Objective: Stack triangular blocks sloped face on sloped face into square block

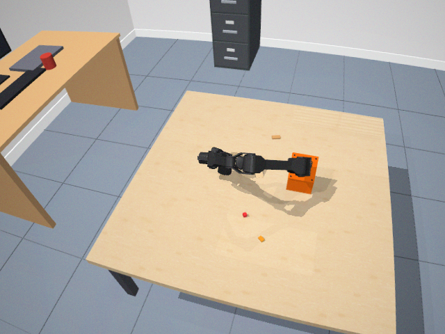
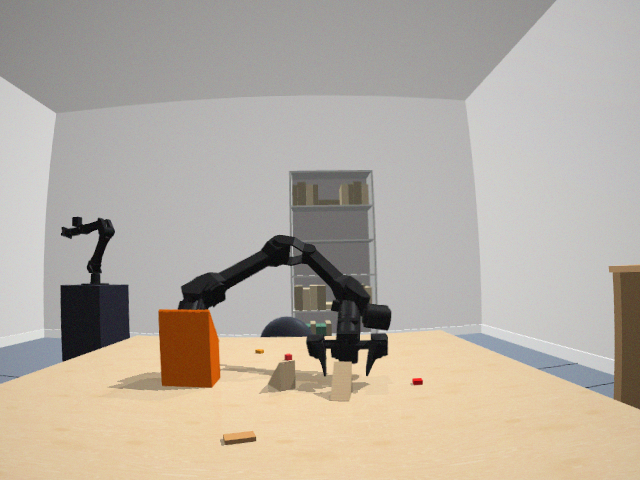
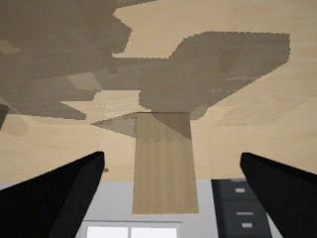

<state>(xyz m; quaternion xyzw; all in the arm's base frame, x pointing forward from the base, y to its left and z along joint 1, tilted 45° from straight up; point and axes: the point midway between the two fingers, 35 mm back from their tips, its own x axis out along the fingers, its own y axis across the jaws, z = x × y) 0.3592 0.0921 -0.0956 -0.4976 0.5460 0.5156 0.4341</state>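
The triangular block is 10 mm behind my gripper tip, 20 mm to the right of it and 20 mm below it. From my gripper tip the other things lie so: brown piece 160 mm behind, 260 mm to the right, 30 mm below; orange piece 290 mm behind, 390 mm to the left, 30 mm below.
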